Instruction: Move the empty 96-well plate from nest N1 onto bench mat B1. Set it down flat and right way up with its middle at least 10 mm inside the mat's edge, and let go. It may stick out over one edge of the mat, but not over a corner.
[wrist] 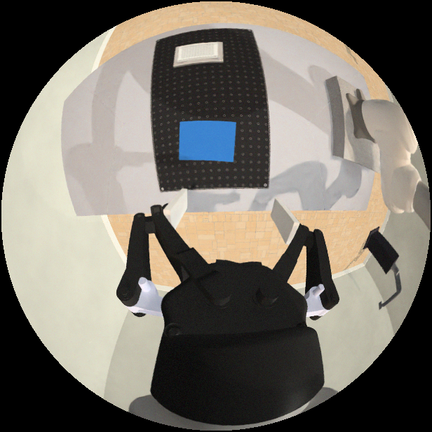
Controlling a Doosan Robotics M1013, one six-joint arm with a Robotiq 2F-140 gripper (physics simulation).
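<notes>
The white 96-well plate [198, 52] sits in the pale nest N1 [216, 61] near the far end of the black perforated board. The blue bench mat B1 [207, 141] lies flat on the same board, nearer to the gripper, with nothing on it. My gripper [230, 202] is open and empty. Its two pale finger pads stand wide apart, and in the view they show below the near edge of the board, well away from the plate and the mat.
The black perforated board [210, 100] lies on a light grey table [295, 115]. At the right stands a grey block [338, 120] with the pale robot arm [387, 130] beside it. A dark panel on a bent stand [383, 250] shows at the lower right.
</notes>
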